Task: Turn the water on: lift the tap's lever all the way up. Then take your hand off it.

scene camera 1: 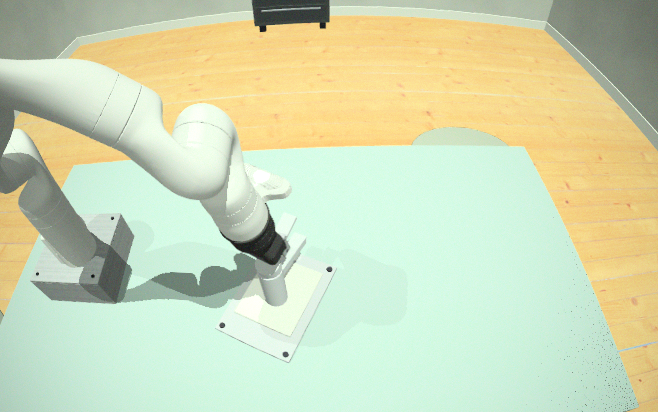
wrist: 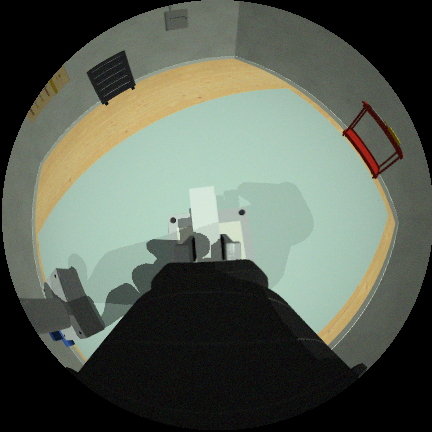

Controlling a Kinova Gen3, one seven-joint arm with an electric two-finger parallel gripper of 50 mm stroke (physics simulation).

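Note:
The tap stands on a pale base plate. Its round grey column is upright. Its lever, a flat white bar, slants upward, with its far end standing clear above the spout. Whether it is at the top of its travel cannot be told. My gripper is shut on the lever, with one finger on each side of it in the wrist view. In the scene view the black wrist hides much of the fingers and the lever's near part.
The robot's grey base block stands on the pale green table, left of the tap. The white arm reaches over from the left. A dark cabinet and a red frame stand far off.

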